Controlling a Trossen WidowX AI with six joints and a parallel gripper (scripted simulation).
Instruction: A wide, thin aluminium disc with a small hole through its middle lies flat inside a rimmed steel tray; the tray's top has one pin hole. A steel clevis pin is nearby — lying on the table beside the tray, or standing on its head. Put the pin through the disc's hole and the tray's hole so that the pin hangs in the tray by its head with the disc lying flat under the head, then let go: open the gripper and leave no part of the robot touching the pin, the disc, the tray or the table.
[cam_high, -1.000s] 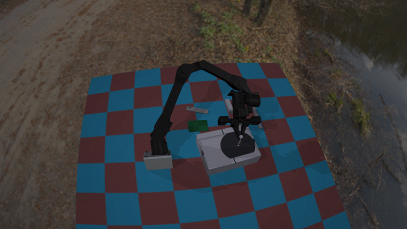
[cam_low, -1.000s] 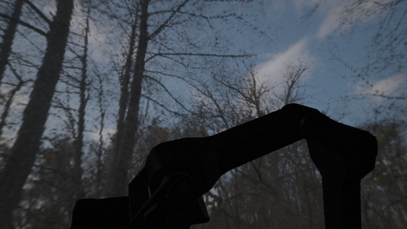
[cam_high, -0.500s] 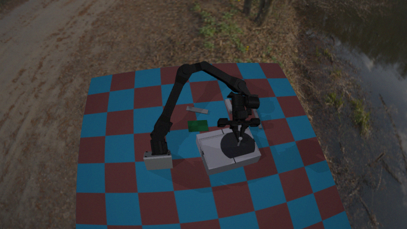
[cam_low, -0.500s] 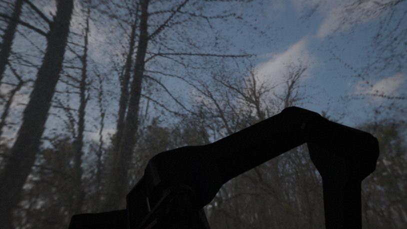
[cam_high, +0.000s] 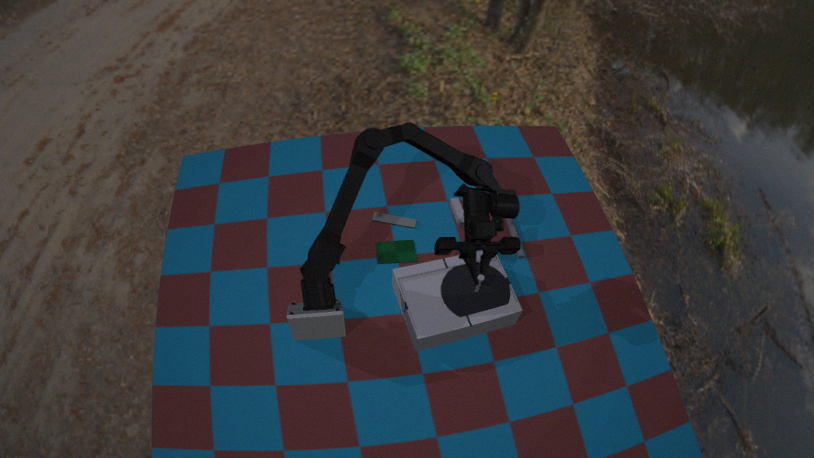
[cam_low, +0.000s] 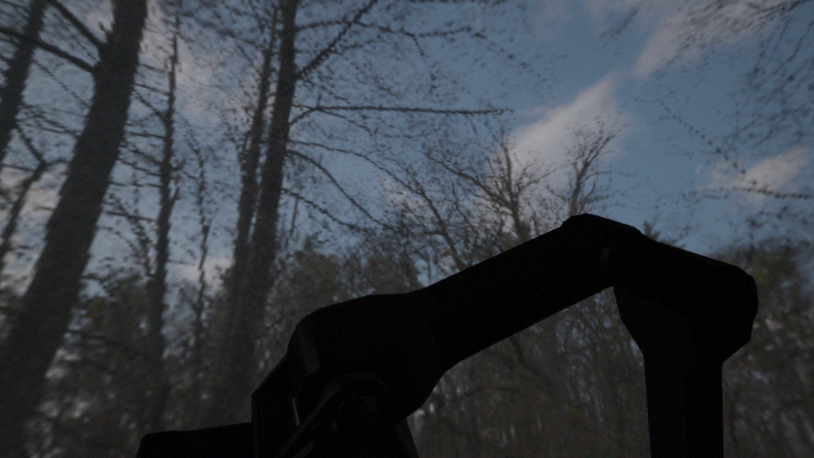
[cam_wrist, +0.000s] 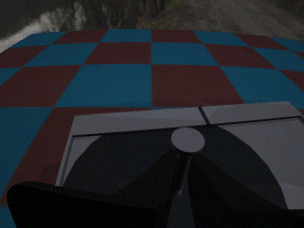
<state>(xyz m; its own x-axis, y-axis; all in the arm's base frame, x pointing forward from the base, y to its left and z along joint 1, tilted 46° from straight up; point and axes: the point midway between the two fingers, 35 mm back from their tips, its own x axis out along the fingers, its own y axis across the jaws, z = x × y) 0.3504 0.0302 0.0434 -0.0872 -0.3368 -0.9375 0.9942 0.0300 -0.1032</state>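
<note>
Now: gripper tip 40 mm past the steel tray, 10 mm to the right of it and 40 mm above it. From my gripper tip the other things lie so: flat green piece (160 mm behind, 170 mm to the left, 90 mm below); then steel clevis pin (10 mm to the left, 10 mm below); then dark round disc (10 mm to the left, 30 mm below).
</note>
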